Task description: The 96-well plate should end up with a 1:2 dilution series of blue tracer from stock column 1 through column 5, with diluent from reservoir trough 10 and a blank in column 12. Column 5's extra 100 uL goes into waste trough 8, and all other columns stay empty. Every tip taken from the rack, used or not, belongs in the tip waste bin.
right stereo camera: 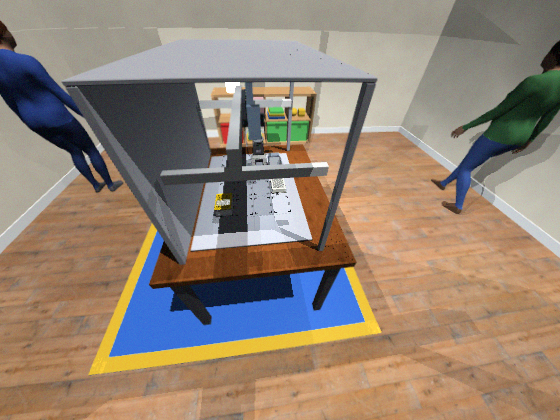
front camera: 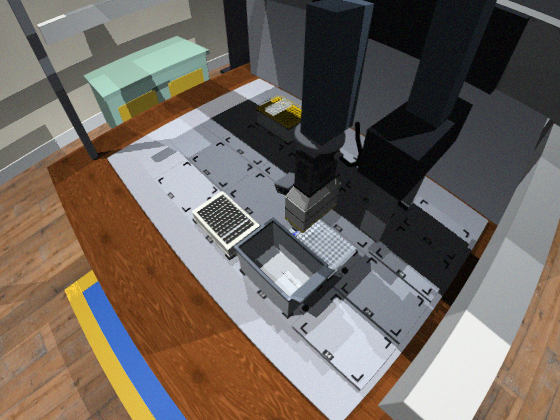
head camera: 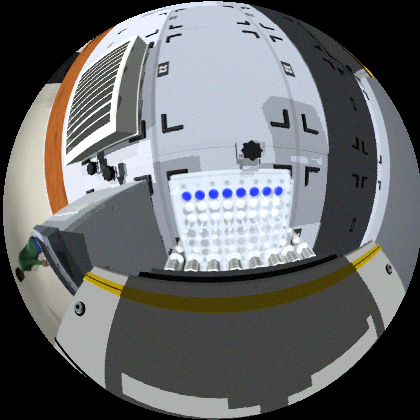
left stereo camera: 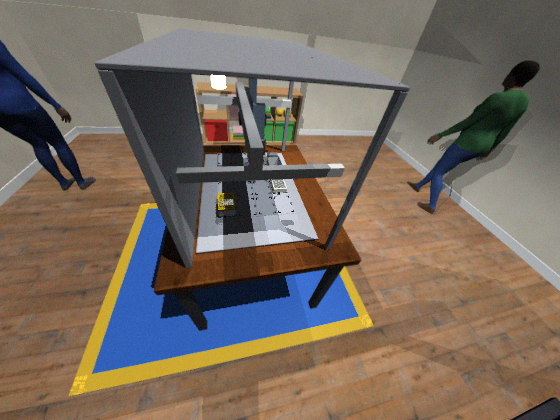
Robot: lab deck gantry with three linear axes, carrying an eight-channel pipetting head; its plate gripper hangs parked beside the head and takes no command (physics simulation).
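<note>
The 96-well plate (front camera: pixel 345 256) (head camera: pixel 177 205) lies under the pipetting head (front camera: pixel 312 207) (head camera: pixel 225 325). In the head view column 1 is deep blue; the columns beside it look pale or clear. Eight nozzles with translucent tips angle down to the plate around columns 3 to 4; the exact column and depth cannot be told. The reservoir (front camera: pixel 212 234) (head camera: pixel 90 147) has a white frame and narrow troughs. The grey tip waste bin (front camera: pixel 265 290) (head camera: pixel 125 220) holds some white tips. The yellow tip rack (front camera: pixel 290 119) (left stereo camera: pixel 226 195) is partly filled. The plate gripper hangs beside the head; its fingers are unclear.
The bin's tall walls stand close beside the plate. Black knobs (head camera: pixel 251 150) (head camera: pixel 109 173) stand near the plate and reservoir. Dark columns rise behind the head. A crossbeam (left stereo camera: pixel 300 171) (right stereo camera: pixel 295 170) spans the enclosure. Two people stand outside it.
</note>
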